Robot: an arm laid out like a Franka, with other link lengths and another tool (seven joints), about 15 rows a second.
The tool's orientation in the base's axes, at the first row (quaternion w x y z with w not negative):
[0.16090, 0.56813, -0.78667, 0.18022]
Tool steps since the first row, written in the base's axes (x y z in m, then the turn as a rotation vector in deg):
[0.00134, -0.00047, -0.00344, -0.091, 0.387, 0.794]
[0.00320, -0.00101, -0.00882, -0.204, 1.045, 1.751]
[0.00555, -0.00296, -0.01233, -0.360, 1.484, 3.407]
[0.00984, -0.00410, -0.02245, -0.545, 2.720, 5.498]
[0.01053, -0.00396, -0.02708, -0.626, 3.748, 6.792]
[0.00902, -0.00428, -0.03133, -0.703, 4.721, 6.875]
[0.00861, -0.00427, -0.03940, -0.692, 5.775, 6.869]
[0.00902, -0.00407, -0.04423, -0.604, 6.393, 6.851]
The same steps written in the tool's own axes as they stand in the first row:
[-0.00159, -0.00107, 0.00319, 0.068, 0.119, -0.877]
[-0.00416, -0.00245, 0.00811, -0.010, 0.320, -2.024]
[-0.00485, -0.00490, 0.01200, 0.429, 0.429, -3.684]
[-0.00983, -0.00829, 0.02127, 0.409, 0.752, -6.098]
[-0.01228, -0.00844, 0.02526, 0.167, 0.997, -7.717]
[-0.01350, -0.00667, 0.02923, -0.585, 1.343, -8.240]
[-0.01708, -0.00546, 0.03638, -1.472, 1.639, -8.727]
[-0.01958, -0.00531, 0.04053, -2.024, 1.736, -9.004]

